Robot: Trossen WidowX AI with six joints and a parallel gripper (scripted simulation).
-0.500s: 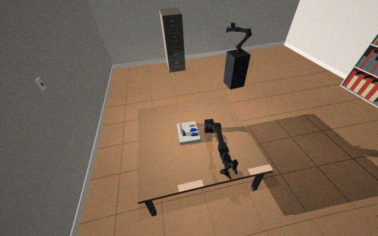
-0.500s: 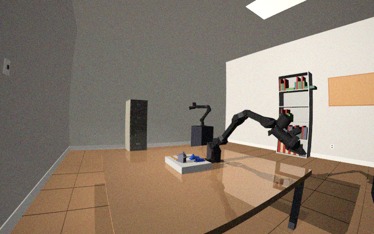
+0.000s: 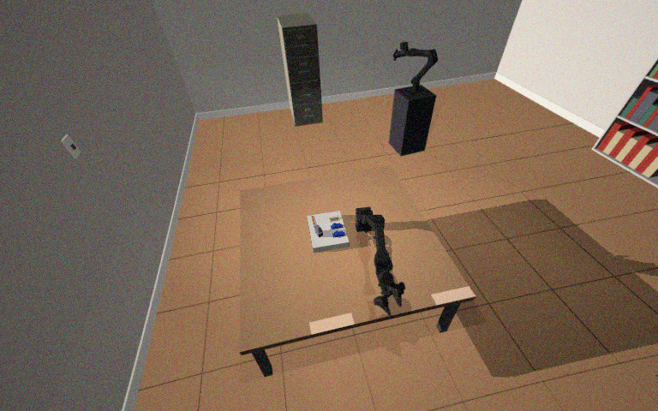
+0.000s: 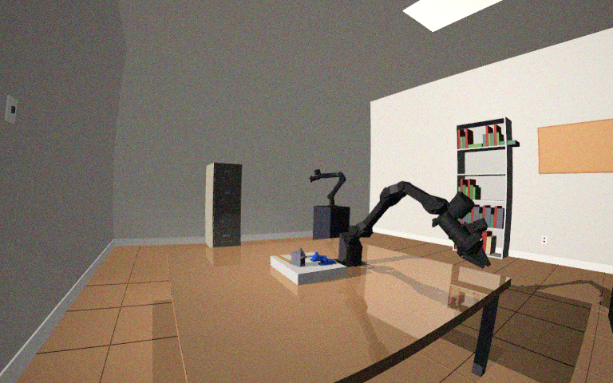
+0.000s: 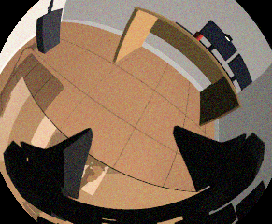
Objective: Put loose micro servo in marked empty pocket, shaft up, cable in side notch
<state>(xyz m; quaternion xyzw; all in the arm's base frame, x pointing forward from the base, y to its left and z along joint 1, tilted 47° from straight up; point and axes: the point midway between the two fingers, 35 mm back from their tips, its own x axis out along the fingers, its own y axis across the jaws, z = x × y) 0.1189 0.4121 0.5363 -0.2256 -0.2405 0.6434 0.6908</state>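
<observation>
Now: gripper tip 74 cm to the left of the robot deck, 16 cm short of it and 14 cm above it.
</observation>
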